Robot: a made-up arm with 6 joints.
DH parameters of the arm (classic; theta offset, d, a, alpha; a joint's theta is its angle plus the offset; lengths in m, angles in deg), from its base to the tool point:
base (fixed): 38.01 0 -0.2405 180
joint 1: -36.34 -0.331 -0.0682 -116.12
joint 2: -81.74 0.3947 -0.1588 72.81
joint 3: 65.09 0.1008 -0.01 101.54
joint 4: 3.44 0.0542 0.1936 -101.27
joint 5: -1.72 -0.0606 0.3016 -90
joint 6: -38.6 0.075 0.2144 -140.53
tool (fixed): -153.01 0.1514 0 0
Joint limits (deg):
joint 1: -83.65..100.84
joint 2: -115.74..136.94
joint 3: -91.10..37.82
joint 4: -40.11..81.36
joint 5: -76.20..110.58
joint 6: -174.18..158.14
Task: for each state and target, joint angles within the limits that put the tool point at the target. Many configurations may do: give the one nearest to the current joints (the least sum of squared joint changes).
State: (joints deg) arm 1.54 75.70 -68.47 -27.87 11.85 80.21
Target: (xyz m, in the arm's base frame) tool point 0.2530 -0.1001 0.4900
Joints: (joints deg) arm 33.26 59.82 -68.21 -5.16 14.57 86.03
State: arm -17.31 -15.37 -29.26 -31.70 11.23 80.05
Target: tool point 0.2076 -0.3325 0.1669
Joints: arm 19.21 -28.39 -51.29 -11.20 -2.89 110.86
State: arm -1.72 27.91 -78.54 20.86 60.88 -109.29
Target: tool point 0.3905 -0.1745 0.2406
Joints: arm -26.65 44.42 -80.70 9.42 54.78 -102.64
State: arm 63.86 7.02 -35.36 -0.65 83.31 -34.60
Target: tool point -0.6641 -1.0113 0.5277
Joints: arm 84.31 15.78 -35.98 29.64 50.70 -24.17
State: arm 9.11 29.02 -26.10 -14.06 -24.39 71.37
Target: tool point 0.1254 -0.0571 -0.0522
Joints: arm -15.79 29.61 -58.11 13.44 -30.83 45.54
